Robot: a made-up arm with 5 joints. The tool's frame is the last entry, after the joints. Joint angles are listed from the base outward. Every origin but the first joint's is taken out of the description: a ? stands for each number. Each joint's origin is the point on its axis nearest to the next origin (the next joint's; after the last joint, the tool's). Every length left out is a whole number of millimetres.
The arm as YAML. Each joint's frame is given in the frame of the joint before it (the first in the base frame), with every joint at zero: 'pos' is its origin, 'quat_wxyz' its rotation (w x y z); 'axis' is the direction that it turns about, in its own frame. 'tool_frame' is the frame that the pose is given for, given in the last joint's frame.
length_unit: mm
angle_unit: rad
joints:
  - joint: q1
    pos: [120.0, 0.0, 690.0]
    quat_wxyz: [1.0, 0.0, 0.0, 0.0]
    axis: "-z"
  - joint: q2
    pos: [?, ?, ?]
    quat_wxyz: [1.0, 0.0, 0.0, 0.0]
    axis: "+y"
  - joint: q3
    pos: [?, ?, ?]
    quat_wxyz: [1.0, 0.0, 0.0, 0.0]
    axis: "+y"
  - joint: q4
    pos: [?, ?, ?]
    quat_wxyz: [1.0, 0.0, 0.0, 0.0]
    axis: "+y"
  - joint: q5
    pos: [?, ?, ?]
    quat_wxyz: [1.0, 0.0, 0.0, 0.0]
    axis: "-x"
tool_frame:
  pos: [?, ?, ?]
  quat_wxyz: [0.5, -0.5, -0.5, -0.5]
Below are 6 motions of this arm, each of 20 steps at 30 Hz.
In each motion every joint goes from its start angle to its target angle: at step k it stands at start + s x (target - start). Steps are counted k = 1, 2, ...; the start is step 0. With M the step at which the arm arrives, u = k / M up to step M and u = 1 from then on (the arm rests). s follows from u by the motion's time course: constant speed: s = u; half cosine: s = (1 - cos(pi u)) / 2; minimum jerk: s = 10 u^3 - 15 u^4 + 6 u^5.
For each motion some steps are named. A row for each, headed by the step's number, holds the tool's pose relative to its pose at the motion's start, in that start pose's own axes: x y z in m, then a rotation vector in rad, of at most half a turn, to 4 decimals.
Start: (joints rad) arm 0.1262 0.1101 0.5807 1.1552 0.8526
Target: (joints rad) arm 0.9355 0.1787 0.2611 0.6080 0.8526
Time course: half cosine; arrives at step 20
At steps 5, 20:
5: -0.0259 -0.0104 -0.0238 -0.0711 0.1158 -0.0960
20: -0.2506 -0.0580 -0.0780 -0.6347 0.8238 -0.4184

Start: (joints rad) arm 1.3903 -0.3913 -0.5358 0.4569 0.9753
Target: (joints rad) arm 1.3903 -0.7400 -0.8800 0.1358 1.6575
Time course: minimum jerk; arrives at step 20
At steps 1, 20:
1: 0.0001 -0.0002 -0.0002 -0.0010 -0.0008 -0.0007
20: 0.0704 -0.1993 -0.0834 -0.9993 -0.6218 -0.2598

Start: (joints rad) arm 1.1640 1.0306 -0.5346 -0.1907 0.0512
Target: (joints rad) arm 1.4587 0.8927 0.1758 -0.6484 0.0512
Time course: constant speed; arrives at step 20
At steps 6, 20:
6: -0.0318 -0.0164 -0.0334 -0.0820 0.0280 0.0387
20: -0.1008 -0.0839 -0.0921 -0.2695 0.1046 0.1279

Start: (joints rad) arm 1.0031 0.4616 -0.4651 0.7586 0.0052
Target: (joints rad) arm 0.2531 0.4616 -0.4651 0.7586 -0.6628
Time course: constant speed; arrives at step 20
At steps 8, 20:
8: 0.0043 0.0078 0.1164 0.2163 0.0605 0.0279
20: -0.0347 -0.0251 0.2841 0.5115 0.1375 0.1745

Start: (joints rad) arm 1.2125 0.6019 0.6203 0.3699 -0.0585
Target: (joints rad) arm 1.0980 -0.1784 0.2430 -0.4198 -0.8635
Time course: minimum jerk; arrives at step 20
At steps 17, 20:
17: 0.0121 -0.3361 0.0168 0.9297 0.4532 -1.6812
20: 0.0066 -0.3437 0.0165 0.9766 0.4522 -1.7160

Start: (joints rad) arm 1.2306 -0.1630 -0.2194 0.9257 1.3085
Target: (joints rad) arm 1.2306 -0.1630 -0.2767 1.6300 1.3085
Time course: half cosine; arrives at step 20
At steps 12, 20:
12: -0.0065 0.0085 0.0243 0.4090 0.0000 0.1098
20: -0.0104 0.0077 0.0389 0.6249 0.0000 0.1678

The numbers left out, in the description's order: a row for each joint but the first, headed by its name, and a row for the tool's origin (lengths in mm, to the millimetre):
q2: 40.0 -80.0 0.0
q3: 50.0 0.0 130.0
q4: 180.0 0.0 10.0
q5: 60.0 0.0 30.0
tool: 0.0 -10.0 30.0

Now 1 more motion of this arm.
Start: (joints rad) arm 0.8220 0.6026 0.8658 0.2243 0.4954
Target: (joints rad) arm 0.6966 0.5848 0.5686 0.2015 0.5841
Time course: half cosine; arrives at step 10
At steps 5, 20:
5: 0.0429 -0.0225 -0.0020 -0.0856 -0.1070 -0.1456
20: 0.0832 -0.0500 0.0025 -0.1685 -0.2137 -0.2928

